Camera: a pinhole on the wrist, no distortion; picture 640 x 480 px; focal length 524.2 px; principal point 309.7 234.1 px. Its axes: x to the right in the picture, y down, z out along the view. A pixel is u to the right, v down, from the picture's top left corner.
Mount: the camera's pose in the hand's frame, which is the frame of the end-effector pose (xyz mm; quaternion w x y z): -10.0 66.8 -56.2 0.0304 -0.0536 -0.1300 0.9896
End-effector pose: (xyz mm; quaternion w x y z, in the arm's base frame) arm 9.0 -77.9 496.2 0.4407 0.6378 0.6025 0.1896
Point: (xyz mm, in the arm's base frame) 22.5 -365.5 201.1
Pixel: outside the picture
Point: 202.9 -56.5 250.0
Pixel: 27.4 302.7
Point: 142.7 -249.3 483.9
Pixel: 526.0 149.5
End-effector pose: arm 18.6 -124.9 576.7 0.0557 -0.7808 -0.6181 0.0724
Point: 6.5 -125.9 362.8
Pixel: 221.2 171.6
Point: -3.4 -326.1 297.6
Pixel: 532.7 101.0
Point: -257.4 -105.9 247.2
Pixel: 262.5 402.4
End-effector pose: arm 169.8 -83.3 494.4 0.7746 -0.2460 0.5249 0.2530
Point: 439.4 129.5 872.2
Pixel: 473.0 234.9
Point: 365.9 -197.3 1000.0
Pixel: outside the picture
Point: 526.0 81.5 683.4
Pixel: 278.4 305.1
